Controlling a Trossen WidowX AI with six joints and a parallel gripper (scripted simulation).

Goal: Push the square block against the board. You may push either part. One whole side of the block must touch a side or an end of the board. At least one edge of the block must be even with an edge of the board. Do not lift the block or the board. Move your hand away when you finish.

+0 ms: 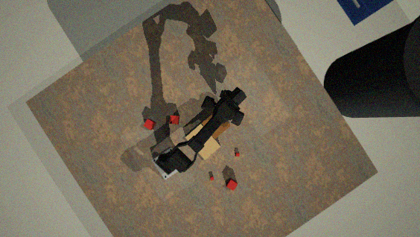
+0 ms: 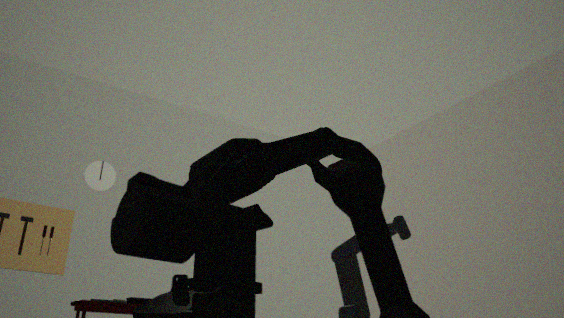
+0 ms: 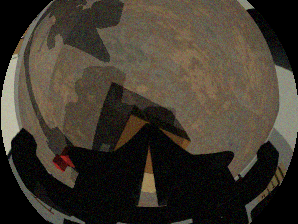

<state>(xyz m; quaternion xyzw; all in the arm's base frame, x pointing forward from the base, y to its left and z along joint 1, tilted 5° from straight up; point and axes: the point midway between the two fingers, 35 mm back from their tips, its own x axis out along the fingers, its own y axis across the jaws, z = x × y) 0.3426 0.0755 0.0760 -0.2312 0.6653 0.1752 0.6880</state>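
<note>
The orange square block is 5 cm behind my gripper tip, 4 cm to the right of it and 4 cm below it. The rest, counted from my gripper tip: tan board (15 cm behind, 8 cm to the right, 4 cm below).
</note>
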